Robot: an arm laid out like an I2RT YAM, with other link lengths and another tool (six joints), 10 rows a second.
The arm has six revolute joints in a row. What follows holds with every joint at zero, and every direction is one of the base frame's.
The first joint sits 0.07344 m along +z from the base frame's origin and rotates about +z.
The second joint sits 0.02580 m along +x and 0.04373 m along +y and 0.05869 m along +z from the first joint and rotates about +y.
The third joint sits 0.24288 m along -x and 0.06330 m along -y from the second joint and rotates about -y.
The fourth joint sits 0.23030 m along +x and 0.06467 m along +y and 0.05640 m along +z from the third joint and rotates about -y.
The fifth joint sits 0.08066 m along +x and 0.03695 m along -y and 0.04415 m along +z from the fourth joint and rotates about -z.
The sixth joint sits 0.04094 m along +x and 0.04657 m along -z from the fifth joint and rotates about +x.
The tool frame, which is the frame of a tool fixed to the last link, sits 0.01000 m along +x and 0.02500 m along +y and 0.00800 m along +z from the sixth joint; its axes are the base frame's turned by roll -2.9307, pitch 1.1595 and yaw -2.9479 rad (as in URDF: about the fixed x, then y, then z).
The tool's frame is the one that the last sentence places.
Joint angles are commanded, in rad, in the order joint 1, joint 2, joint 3, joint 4, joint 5, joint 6. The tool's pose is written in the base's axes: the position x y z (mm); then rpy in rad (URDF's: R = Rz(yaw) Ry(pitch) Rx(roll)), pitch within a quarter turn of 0, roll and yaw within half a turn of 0. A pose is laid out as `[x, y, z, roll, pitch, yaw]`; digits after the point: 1 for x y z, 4 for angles.
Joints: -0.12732, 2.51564, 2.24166, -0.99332, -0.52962, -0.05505
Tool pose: [500.1, -7.8, 161.0, 2.6903, 0.0105, -2.9558]
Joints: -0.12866, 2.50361, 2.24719, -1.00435, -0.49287, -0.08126
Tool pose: [498.9, -9.3, 166.0, 2.7362, 0.0157, -2.9458]
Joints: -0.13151, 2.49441, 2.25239, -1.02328, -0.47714, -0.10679
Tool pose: [496.6, -10.8, 170.2, 2.7593, 0.0156, -2.9315]
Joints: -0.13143, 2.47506, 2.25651, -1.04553, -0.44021, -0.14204
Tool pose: [493.3, -11.5, 177.7, 2.8071, 0.0160, -2.9117]
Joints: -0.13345, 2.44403, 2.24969, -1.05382, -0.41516, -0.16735
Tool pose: [489.7, -12.8, 188.7, 2.8455, 0.0295, -2.8987]
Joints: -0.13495, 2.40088, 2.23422, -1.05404, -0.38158, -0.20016
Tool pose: [485.0, -14.0, 202.5, 2.8993, 0.0510, -2.8805]
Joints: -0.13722, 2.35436, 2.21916, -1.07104, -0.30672, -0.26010
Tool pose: [477.4, -16.9, 215.3, 2.9956, 0.0468, -2.8514]
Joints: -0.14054, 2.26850, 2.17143, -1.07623, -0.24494, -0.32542
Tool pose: [463.7, -19.2, 236.9, 3.0904, 0.0576, -2.8143]
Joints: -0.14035, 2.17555, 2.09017, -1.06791, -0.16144, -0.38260
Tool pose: [447.1, -20.6, 250.9, -3.0904, 0.0400, -2.7908]
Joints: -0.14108, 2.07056, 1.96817, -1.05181, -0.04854, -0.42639
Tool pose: [425.7, -23.4, 256.5, -2.9820, -0.0136, -2.7960]
